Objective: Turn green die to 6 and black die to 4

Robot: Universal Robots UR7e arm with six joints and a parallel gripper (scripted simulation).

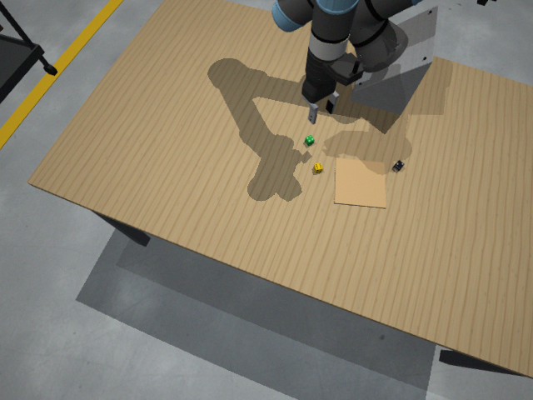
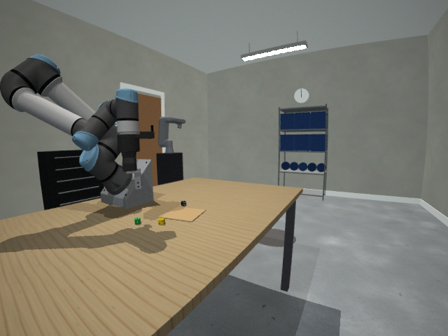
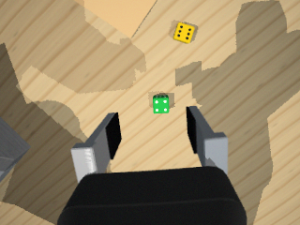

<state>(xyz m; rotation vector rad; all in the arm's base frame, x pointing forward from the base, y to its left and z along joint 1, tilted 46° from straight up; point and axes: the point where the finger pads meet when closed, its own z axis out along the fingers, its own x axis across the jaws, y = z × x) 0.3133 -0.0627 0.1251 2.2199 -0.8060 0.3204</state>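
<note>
Right now the green die is 1 cm to the right of my hand and 14 cm below it. The rest, counted from my hand: yellow die (8 cm ahead, 3 cm to the left, 14 cm below); then black die (25 cm to the left, 14 cm below); then tan mat (8 cm ahead, 15 cm to the left, 15 cm below).
</note>
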